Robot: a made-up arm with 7 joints.
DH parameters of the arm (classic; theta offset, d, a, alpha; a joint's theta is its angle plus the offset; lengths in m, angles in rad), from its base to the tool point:
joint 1: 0 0.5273 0 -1.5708
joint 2: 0 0 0 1.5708
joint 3: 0 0.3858 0.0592 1.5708
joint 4: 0 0 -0.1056 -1.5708
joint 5: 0 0.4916 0 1.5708
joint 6: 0 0 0.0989 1.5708
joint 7: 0 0 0 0
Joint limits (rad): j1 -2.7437..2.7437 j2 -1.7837..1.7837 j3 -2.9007..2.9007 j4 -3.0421..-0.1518 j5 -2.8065..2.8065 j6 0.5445..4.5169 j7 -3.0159..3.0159
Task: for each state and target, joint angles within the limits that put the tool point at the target. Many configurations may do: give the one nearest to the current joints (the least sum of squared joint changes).
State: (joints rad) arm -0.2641 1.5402 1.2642 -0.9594 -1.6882 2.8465 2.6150
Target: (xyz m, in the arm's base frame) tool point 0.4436 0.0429 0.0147
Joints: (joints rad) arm -0.7074 1.6881 0.4340 -1.7491 -1.9280 3.0556 2.6150
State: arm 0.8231 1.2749 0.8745 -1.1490 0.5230 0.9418 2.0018
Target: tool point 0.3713 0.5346 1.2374
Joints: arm 0.5591 0.5470 0.9741 -0.5214 0.5655 1.0415 2.0018
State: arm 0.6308 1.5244 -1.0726 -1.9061 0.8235 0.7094 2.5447
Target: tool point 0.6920 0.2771 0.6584
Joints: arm 1.3089 1.0158 -1.4616 -1.5466 0.8065 0.6166 2.5447
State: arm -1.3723 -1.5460 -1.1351 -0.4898 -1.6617 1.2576 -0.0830
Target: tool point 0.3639 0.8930 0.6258
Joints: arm -2.0169 -1.4283 -1.1545 -0.1518 -1.6543 0.9303 -0.0830
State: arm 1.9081 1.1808 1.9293 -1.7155 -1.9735 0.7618 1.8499
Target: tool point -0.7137 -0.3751 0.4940
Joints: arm 2.7303 1.5307 1.5802 -1.5991 -1.9996 0.8497 1.8499
